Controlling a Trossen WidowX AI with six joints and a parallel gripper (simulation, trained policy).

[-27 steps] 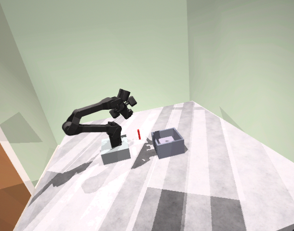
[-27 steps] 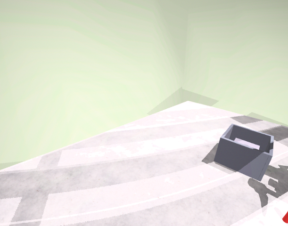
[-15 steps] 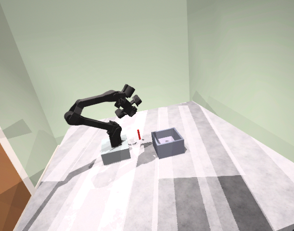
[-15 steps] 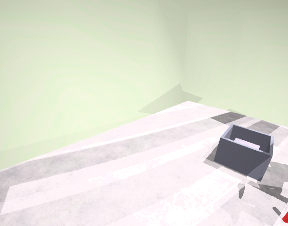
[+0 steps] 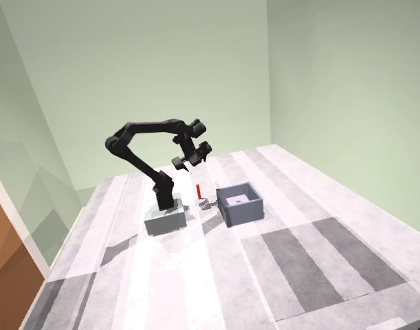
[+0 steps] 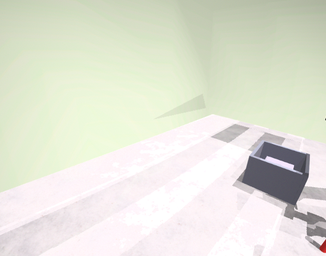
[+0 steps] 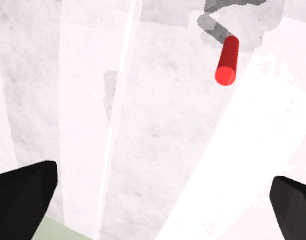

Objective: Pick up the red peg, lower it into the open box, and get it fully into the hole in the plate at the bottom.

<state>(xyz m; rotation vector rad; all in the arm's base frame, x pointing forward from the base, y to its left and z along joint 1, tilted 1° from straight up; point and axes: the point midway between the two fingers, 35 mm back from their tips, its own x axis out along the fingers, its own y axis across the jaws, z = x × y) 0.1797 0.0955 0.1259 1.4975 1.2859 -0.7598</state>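
Now: the red peg 14 cm below my gripper tip, 1 cm to the right of it and 1 cm behind it. The rest, counted from my gripper tip: grey box 21 cm to the right, 15 cm below, 12 cm ahead.
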